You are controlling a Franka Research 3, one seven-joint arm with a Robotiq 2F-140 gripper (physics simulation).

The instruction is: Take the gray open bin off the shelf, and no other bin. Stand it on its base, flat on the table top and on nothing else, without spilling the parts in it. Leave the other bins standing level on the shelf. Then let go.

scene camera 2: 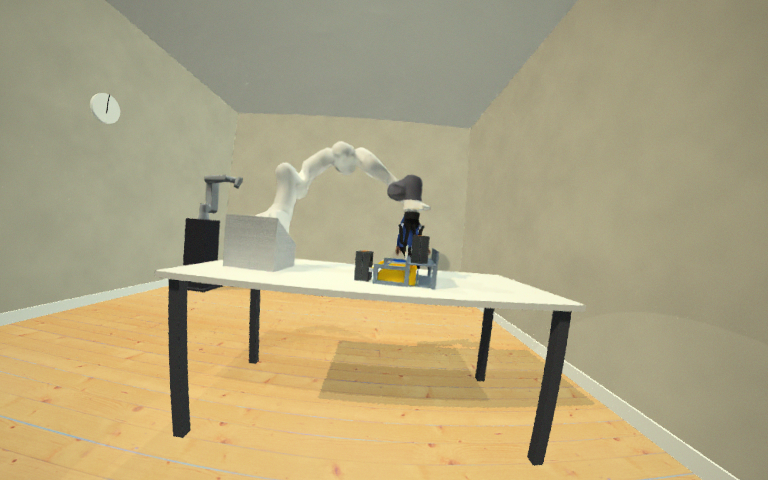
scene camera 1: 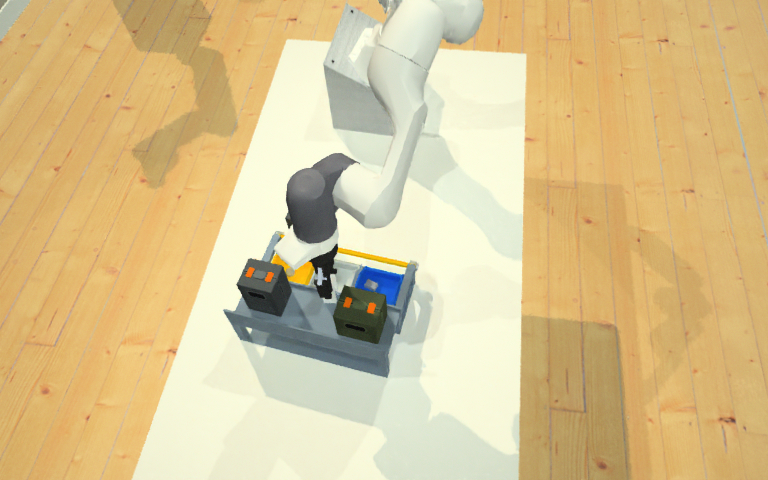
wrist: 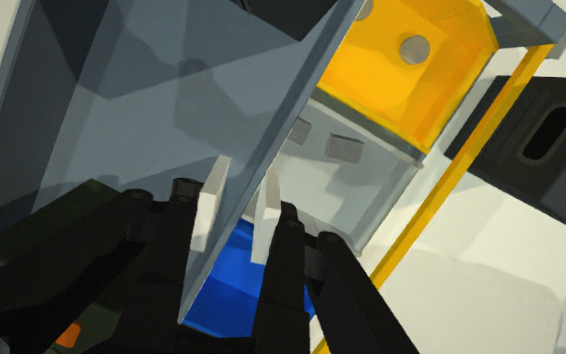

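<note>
The gray open bin (scene camera 1: 346, 272) (wrist: 375, 175) sits on the shelf (scene camera 1: 308, 302) (scene camera 2: 434, 275) (wrist: 145, 130) between the yellow bin (scene camera 1: 301, 275) (scene camera 2: 393, 275) (wrist: 380, 100) and the blue bin (scene camera 1: 390, 278) (wrist: 215, 305). Gray blocky parts (wrist: 344, 148) lie in it. My gripper (scene camera 1: 326, 288) (scene camera 2: 404, 249) (wrist: 243, 182) points down with its fingers partly closed. A gap shows between its pale pads, with no bin wall held. In the wrist view the pads straddle the edge of the shelf's top board, over the blue bin's side of the gray bin. The near part of the gray bin is hidden.
A dark gray case (scene camera 1: 263, 291) and an olive case (scene camera 1: 361, 316) stand on the shelf's top board, on either side of my gripper. A yellow rail (scene camera 1: 373, 257) (wrist: 420, 215) runs along the bins' open side. Another dark case (scene camera 2: 363, 266) (wrist: 520, 120) stands beyond the rail.
</note>
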